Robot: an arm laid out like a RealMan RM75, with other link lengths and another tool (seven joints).
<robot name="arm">
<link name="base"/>
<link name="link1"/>
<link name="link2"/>
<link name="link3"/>
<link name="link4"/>
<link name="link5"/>
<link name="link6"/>
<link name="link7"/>
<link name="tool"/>
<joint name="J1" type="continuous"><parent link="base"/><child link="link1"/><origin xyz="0.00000 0.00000 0.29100" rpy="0.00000 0.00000 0.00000"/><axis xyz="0 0 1"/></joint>
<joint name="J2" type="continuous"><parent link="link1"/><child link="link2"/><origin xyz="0.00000 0.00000 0.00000" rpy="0.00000 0.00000 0.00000"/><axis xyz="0 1 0"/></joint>
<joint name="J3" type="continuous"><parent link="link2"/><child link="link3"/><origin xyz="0.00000 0.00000 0.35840" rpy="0.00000 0.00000 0.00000"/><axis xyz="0 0 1"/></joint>
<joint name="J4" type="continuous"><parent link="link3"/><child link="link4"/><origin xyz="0.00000 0.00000 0.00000" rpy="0.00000 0.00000 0.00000"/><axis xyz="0 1 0"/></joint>
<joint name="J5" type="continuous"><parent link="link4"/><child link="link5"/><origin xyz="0.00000 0.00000 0.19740" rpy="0.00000 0.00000 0.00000"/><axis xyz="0 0 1"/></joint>
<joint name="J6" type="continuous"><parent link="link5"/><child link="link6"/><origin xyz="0.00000 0.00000 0.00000" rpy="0.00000 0.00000 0.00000"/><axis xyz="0 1 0"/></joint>
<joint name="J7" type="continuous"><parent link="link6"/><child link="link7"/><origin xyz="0.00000 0.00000 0.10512" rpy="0.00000 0.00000 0.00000"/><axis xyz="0 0 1"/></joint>
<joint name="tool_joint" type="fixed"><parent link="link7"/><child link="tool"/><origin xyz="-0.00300 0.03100 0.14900" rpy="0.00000 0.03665 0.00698"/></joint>
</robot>
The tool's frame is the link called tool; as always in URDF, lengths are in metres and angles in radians. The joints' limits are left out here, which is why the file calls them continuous.
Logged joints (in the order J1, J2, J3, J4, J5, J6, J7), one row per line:
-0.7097 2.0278 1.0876 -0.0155 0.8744 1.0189 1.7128
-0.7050 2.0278 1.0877 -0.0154 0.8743 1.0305 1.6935
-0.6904 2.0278 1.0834 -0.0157 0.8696 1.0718 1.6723
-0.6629 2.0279 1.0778 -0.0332 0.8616 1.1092 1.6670
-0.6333 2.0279 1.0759 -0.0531 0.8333 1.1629 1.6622
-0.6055 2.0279 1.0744 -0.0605 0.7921 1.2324 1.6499
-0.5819 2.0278 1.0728 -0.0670 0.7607 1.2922 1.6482
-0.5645 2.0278 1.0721 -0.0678 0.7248 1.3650 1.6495
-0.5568 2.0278 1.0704 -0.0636 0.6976 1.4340 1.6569
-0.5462 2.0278 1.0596 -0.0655 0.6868 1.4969 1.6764
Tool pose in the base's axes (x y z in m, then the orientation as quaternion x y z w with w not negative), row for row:
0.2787 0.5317 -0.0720 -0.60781 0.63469 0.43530 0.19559
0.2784 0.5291 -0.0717 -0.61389 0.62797 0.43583 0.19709
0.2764 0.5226 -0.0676 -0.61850 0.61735 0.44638 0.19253
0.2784 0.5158 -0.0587 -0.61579 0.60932 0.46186 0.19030
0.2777 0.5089 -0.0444 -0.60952 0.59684 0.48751 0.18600
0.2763 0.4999 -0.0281 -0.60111 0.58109 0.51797 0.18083
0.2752 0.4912 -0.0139 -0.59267 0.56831 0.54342 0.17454
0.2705 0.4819 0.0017 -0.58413 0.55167 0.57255 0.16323
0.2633 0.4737 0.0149 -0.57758 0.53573 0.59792 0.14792
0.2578 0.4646 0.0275 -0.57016 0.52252 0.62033 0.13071
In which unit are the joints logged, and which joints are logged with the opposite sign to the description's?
The joints are logged in radians. Opposite sign: J1, J3, J5, J6.
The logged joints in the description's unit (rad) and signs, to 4 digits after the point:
0.7097 2.0278 -1.0876 -0.0155 -0.8744 -1.0189 1.7128
0.7050 2.0278 -1.0877 -0.0154 -0.8743 -1.0305 1.6935
0.6904 2.0278 -1.0834 -0.0157 -0.8696 -1.0718 1.6723
0.6629 2.0279 -1.0778 -0.0332 -0.8616 -1.1092 1.6670
0.6333 2.0279 -1.0759 -0.0531 -0.8333 -1.1629 1.6622
0.6055 2.0279 -1.0744 -0.0605 -0.7921 -1.2324 1.6499
0.5819 2.0278 -1.0728 -0.0670 -0.7607 -1.2922 1.6482
0.5645 2.0278 -1.0721 -0.0678 -0.7248 -1.3650 1.6495
0.5568 2.0278 -1.0704 -0.0636 -0.6976 -1.4340 1.6569
0.5462 2.0278 -1.0596 -0.0655 -0.6868 -1.4969 1.6764

